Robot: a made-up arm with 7 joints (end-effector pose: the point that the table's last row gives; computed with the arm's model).
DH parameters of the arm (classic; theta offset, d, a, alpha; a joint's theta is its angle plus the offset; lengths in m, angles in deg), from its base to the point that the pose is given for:
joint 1: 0 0.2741 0 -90
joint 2: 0 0 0 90
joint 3: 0 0.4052 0.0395 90
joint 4: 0 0 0.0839 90
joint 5: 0 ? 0 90
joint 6: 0 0 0.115 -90
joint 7: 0 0.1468 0 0
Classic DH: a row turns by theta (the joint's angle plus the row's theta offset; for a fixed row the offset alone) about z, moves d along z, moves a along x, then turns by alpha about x.
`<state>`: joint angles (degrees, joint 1 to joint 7).
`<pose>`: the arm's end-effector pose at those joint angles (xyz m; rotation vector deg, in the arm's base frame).
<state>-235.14 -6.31 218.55 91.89 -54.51 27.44 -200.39</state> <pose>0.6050 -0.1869 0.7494 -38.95 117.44 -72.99</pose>
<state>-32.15 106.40 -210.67 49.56 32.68 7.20 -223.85</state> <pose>0.4309 0.1132 0.6504 -32.89 37.41 147.33</pose>
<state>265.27 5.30 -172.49 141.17 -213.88 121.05 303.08</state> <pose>-0.1146 0.0166 1.1393 72.61 -58.20 19.98</pose>
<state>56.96 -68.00 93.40 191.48 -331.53 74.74 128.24</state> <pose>-0.4295 -0.7584 0.5716 -59.60 -96.56 49.16</pose>
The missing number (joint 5, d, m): 0.3709
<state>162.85 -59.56 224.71 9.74 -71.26 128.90 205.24</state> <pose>0.1305 -0.0792 0.1136 86.29 -39.93 73.96</pose>
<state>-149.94 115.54 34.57 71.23 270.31 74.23 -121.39</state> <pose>0.0622 -0.2265 -0.3347 -100.11 -95.32 -46.25</pose>
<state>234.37 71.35 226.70 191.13 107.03 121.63 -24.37</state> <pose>-0.4643 -0.6537 0.2843 -100.80 128.26 46.51</pose>
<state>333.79 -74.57 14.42 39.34 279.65 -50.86 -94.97</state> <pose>0.0294 0.2855 0.6218 -40.80 68.74 7.68</pose>
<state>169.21 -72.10 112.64 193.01 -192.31 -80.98 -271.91</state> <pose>0.6349 -0.1814 0.5001 71.85 62.01 -43.16</pose>
